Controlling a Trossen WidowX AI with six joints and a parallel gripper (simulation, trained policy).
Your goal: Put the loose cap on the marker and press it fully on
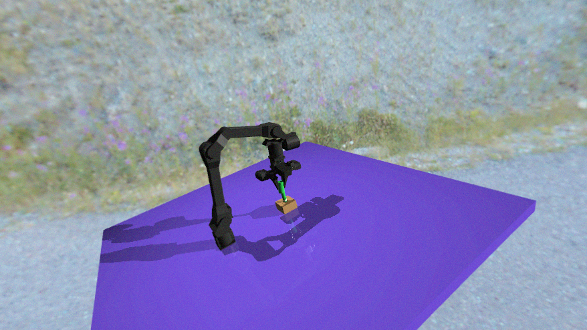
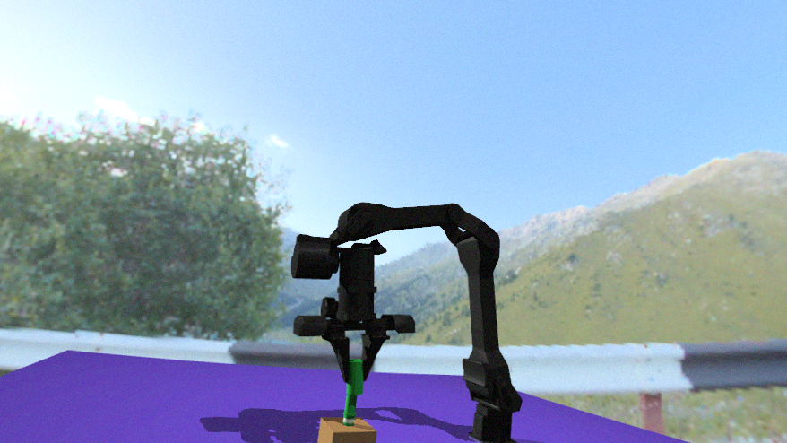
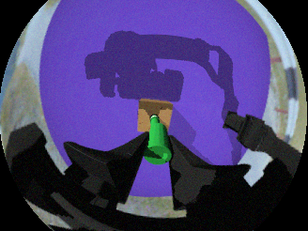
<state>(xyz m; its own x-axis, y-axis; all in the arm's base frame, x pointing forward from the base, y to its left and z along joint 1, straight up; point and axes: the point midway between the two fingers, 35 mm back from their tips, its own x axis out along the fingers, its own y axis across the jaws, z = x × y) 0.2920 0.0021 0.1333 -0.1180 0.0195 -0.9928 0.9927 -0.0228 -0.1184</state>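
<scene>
Now: the holder block 80 mm below my gripper tip. The rest, counted from my gripper tip: green cap: 10 mm above.
</scene>
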